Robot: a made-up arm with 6 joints.
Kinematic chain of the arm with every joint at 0, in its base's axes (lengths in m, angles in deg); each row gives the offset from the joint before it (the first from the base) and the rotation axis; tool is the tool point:
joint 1: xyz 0 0 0.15 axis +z
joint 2: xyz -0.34 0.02 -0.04 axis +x
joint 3: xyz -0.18 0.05 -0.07 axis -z
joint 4: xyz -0.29 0.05 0 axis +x
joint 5: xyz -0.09 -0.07 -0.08 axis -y
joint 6: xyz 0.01 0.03 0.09 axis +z
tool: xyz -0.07 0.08 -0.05
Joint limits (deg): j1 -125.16..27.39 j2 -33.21..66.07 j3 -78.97..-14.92 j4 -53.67..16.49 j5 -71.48..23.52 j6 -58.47..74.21
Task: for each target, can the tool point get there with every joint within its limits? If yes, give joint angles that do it. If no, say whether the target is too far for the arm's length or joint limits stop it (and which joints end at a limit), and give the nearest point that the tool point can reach.
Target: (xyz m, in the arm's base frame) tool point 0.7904 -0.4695 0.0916
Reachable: no: joint limits stop it (at a limit: joint 1, joint 2, joint 3, joint 4, joint 5, joint 6) | nearest point 0.3984 0.4329 -0.2134 | short by 1.030 m
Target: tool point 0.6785 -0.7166 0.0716
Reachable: no: joint limits stop it (at a limit: joint 1, joint 3, joint 5, joint 6) | nearest point -0.2944 -0.6212 0.0927 | short by 0.978 m
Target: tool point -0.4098 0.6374 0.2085
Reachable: yes | joints -87.00 -23.17 -70.54 -34.98 -2.05 60.03
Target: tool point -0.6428 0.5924 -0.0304
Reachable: yes | joints -49.57 5.06 -40.22 -33.68 -28.16 -19.93
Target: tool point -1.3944 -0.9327 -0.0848
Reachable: no: too far | nearest point -0.8473 -0.5376 -0.0050 | short by 0.680 m
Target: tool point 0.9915 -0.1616 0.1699
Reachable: no: joint limits stop it (at a limit: joint 1, joint 2, joint 3, joint 5, joint 6) | nearest point 0.6698 0.5829 0.0873 | short by 0.815 m
